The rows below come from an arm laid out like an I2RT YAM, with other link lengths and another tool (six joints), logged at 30 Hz.
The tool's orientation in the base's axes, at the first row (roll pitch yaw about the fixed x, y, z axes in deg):
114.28 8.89 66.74
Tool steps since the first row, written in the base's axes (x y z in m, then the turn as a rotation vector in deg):
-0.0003 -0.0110 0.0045 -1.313 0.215 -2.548
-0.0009 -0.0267 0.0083 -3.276 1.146 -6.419
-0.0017 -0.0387 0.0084 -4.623 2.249 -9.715
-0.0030 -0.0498 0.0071 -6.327 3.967 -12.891
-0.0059 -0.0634 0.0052 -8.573 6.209 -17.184
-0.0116 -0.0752 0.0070 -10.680 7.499 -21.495
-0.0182 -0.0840 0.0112 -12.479 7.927 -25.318
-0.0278 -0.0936 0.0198 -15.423 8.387 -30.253
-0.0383 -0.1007 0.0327 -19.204 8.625 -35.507
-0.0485 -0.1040 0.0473 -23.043 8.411 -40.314
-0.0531 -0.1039 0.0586 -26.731 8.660 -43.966
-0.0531 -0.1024 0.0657 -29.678 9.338 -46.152
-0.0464 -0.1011 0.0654 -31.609 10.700 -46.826
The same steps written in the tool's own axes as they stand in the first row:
-0.0108 0.0043 0.0025 0.077 -2.871 -0.121
-0.0259 0.0080 0.0071 0.754 -7.239 -0.533
-0.0371 0.0081 0.0114 1.739 -10.827 -0.750
-0.0475 0.0067 0.0155 3.124 -14.483 -1.562
-0.0607 0.0042 0.0196 4.947 -19.396 -2.581
-0.0739 0.0038 0.0192 5.962 -24.234 -3.081
-0.0851 0.0050 0.0158 6.239 -28.471 -3.168
-0.0989 0.0089 0.0085 6.271 -34.207 -3.747
-0.1114 0.0162 -0.0023 5.823 -40.585 -4.784
-0.1206 0.0250 -0.0151 4.874 -46.571 -5.860
-0.1241 0.0332 -0.0235 4.226 -51.466 -7.477
-0.1238 0.0395 -0.0270 4.029 -54.735 -9.266
-0.1200 0.0421 -0.0220 4.616 -56.224 -11.131

